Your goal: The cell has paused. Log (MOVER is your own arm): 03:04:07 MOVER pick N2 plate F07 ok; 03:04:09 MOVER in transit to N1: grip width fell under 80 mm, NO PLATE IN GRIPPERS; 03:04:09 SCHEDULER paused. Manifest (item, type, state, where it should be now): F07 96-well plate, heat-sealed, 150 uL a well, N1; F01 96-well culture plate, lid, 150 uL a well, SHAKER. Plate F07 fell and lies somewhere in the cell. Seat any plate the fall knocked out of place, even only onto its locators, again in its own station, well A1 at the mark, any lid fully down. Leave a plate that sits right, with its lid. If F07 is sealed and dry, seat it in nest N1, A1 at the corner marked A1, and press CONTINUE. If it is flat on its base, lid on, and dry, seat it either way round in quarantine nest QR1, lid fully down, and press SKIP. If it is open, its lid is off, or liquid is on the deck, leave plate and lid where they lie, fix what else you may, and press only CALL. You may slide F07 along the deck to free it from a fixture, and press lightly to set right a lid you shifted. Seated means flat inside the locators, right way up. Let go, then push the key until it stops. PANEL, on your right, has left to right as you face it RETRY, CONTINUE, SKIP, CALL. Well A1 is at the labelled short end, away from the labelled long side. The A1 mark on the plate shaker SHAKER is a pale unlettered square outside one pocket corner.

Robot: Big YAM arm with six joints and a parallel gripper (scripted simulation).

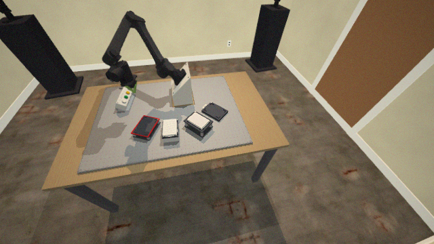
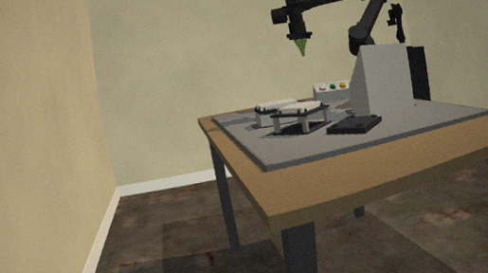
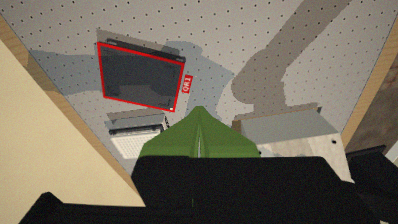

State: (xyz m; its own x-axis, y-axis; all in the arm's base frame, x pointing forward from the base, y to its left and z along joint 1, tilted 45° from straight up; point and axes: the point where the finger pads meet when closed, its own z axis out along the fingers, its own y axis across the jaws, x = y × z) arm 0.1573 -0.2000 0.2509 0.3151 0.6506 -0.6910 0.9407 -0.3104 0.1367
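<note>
My gripper is now 18 cm past the green continue key, 16 cm above it and 10 cm to the left of it. Round my hand: red-framed nest (19 cm below, 13 cm ahead, 1 cm to the left); then yellow skip key (23 cm behind, 16 cm below, 9 cm to the right); then white retry key (16 cm below, 13 cm behind, 12 cm to the right).
</note>
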